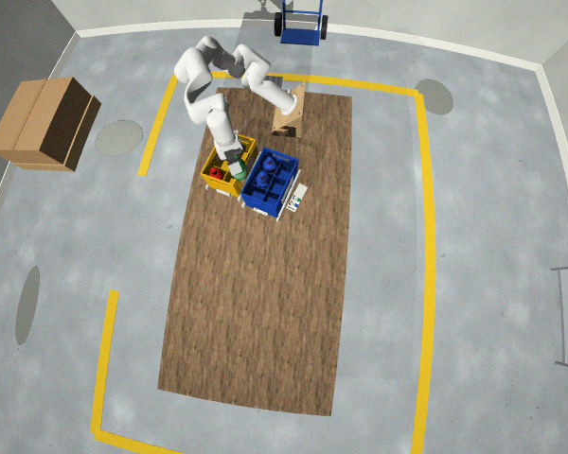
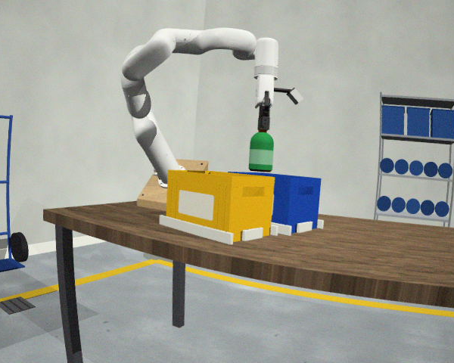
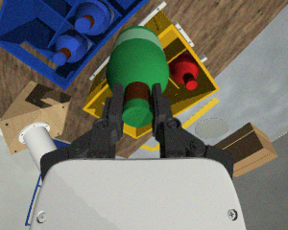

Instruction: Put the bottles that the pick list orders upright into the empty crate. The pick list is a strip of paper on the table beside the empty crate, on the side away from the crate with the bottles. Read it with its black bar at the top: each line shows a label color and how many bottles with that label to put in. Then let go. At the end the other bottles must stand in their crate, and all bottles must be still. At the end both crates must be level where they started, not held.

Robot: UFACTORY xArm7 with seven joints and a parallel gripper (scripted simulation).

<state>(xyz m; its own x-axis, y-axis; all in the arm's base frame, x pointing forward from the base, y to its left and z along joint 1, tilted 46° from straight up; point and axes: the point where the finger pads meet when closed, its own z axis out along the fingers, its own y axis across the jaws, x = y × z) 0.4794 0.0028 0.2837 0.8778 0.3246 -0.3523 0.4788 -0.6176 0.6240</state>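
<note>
The green-label bottle is 7 cm below my hand. Also, from my hand: white-label bottle 9 cm behind, 4 cm to the right, 25 cm below; blue-label bottle 2 cm behind, 10 cm to the left, 25 cm below; yellow crate 10 cm behind, 8 cm to the right, 25 cm below.
</note>
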